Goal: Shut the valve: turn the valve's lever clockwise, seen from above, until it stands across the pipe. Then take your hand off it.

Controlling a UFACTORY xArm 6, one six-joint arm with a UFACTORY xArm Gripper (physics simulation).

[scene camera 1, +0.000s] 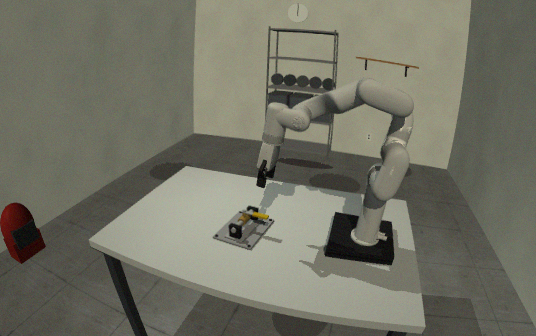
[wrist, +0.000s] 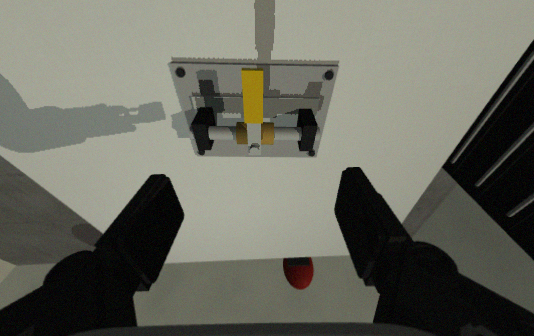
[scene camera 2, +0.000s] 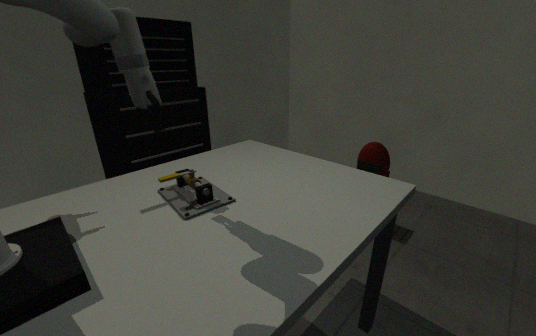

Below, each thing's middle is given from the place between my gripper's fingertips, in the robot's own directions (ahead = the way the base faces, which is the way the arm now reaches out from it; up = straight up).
Labels:
Now: the yellow valve lever (wrist: 252,78) 150 mm below my hand, 40 mm ahead of it and 10 mm to the right of it. The rest, counted from my hand: grey plate (scene camera 2: 187,211) 240 mm below, 90 mm ahead.

